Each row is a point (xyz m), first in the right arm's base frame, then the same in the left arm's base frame.
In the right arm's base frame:
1: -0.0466 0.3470 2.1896
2: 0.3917 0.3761 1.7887
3: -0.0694 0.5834 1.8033
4: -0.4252 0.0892 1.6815
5: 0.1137 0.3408 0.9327
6: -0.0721 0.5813 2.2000
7: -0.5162 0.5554 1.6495
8: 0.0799 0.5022 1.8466
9: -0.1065 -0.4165 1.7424
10: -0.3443 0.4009 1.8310
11: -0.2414 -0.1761 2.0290
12: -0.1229 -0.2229 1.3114
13: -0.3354 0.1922 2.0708
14: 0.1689 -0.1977 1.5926
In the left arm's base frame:
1: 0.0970 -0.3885 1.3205
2: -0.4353 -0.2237 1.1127
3: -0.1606 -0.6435 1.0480
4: 0.2815 -0.4375 0.6635
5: -0.5816 -0.4450 0.2519
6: 0.0180 -0.5964 1.3991
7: 0.1324 -0.8791 0.7603
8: -0.2220 -0.4902 1.1070
9: 0.2832 0.1633 0.6516
10: 0.1468 -0.6362 0.9251
11: 0.4091 -0.0762 0.9430
12: 0.0197 -0.0578 0.3272
13: 0.3382 -0.4291 1.0721
14: -0.0947 0.1116 0.6780

